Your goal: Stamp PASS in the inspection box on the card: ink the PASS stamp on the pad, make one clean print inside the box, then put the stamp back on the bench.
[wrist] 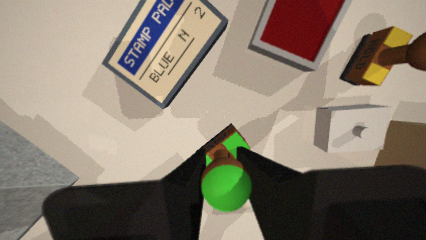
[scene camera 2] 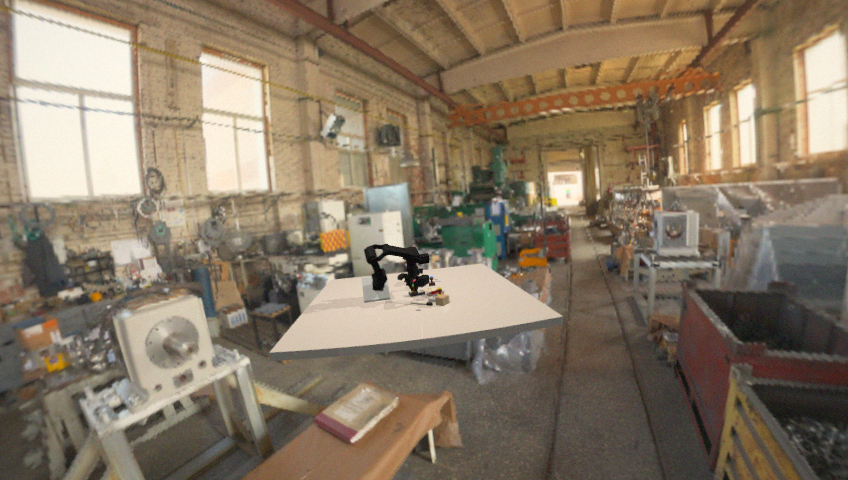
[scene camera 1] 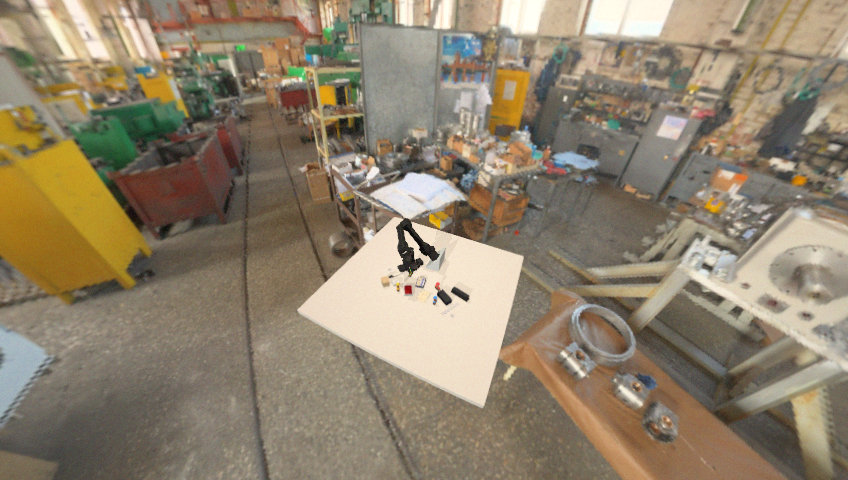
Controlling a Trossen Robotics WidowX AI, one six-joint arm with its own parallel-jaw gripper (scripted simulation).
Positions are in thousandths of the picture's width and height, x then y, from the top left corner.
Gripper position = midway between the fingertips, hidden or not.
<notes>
I see my gripper (wrist: 520, 640) and a green-knobbed stamp (wrist: 532, 773).
</notes>
